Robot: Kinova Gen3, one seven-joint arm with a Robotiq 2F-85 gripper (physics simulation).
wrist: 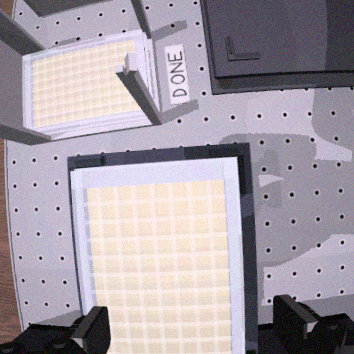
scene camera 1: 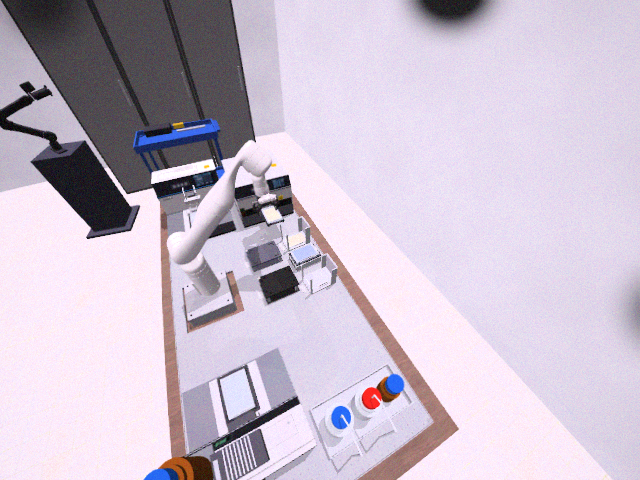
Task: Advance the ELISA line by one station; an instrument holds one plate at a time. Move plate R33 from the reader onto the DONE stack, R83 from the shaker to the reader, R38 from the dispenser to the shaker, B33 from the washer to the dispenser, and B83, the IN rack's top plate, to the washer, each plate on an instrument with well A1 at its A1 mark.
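Frame: origin at the arm's base, x back, y right, z up, level; centimetres.
Where they show: gripper, fingertip midpoint: (wrist: 191, 319) (scene camera 1: 268, 212); arm's base, origin of the base link: (scene camera 1: 210, 287).
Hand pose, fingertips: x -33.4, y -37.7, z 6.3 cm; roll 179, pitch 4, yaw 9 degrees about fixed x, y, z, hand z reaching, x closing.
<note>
Each offset is from my fingertips to the centre of the thing. "*": to the spot under its first point.
A cream-welled plate {dz -0.3, dx -1.8, dy +1.5 cm} (scene camera 1: 271, 213) (wrist: 160, 260) lies on the dark extended tray {dz -1.3, dx -1.7, dy +1.5 cm} (wrist: 251, 220) of the back right instrument {* dz -4.1, dx -11.4, dy -9.2 cm} (scene camera 1: 285, 205). No plate label is readable. My gripper (scene camera 1: 266, 202) (wrist: 191, 319) is open and empty above this plate, its fingers apart; in the wrist view the left fingertip overlaps the plate's left edge and the right one lies beyond the right edge. The DONE stack {dz -10.4, dx -12.0, dy +15.3 cm} (scene camera 1: 296, 239) (wrist: 85, 87), topped by a cream plate, stands between upright guides beside the DONE label {* dz -11.7, dx -3.2, dy +17.1 cm} (wrist: 177, 74). A blue-welled plate {dz -5.8, dx -13.6, dy +30.0 cm} (scene camera 1: 305, 253) lies near it. Another pale plate {dz -4.2, dx +23.9, dy +84.7 cm} (scene camera 1: 237, 393) sits in the front instrument.
A dark grey block {dz -9.4, dx +8.1, dy +23.1 cm} (scene camera 1: 263, 254) (wrist: 280, 35) with an L-shaped mark stands beside the DONE stack. A black block {dz -8.5, dx +3.7, dy +43.3 cm} (scene camera 1: 279, 283) and an upright-walled rack {* dz -6.5, dx -23.2, dy +43.5 cm} (scene camera 1: 330, 269) are farther forward. Another instrument {dz +1.6, dx +41.9, dy -22.3 cm} (scene camera 1: 178, 184) stands back left. Bottles {* dz +6.6, dx -15.9, dy +99.9 cm} (scene camera 1: 370, 398) stand in the front right tray.
</note>
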